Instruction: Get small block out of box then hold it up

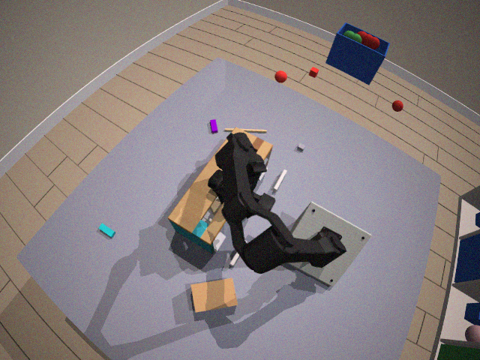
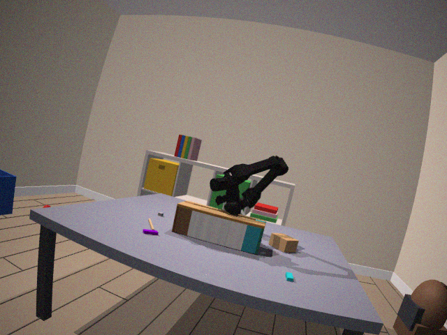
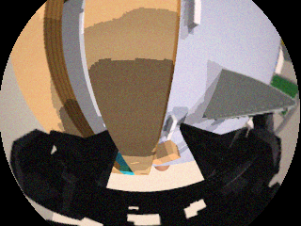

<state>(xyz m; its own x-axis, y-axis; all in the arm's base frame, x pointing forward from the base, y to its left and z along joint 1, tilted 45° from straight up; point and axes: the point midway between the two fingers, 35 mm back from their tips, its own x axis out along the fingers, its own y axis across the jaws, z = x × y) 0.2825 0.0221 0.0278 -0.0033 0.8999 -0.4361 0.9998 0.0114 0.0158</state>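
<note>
My gripper tip is now 6 cm short of the small tan block and 2 cm to the right of it. From my gripper tip the other things lie so: long box 6 cm to the right, 4 cm ahead, 2 cm below; then tan box 24 cm to the left, 7 cm behind, 6 cm below; then wooden stick 35 cm to the right, 15 cm ahead, 8 cm below.
</note>
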